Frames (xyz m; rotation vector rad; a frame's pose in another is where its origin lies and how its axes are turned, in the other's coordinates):
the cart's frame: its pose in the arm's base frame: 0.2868 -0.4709 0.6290 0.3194 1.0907 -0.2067
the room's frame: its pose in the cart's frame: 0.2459 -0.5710 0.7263 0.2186 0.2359 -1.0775
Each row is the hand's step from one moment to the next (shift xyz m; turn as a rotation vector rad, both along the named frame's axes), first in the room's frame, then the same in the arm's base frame.
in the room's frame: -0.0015 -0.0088 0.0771 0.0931 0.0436 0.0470
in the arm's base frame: 0.0523 -0.0494 0.0291 0.0318 -0.0751 -0.0783
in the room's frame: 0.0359 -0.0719 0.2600 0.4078 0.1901 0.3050
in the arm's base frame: 0.1385 -0.2116 0.1006 0.2122 -0.3897 -0.3140
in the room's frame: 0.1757 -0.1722 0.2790 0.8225 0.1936 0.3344
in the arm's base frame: 0.0493 -0.3590 0.0840 0.1070 -0.6907 -0.5807
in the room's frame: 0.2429 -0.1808 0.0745 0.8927 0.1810 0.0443
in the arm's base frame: -0.1281 -0.2840 -0.0124 -0.1372 -0.5673 -0.7007
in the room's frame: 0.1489 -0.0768 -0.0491 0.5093 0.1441 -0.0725
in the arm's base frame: -0.1284 -0.1029 -0.0583 -0.1264 -0.2479 -0.4561
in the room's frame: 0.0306 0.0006 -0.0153 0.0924 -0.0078 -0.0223
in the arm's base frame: -0.0205 -0.0114 -0.0249 -0.0499 -0.0529 -0.0617
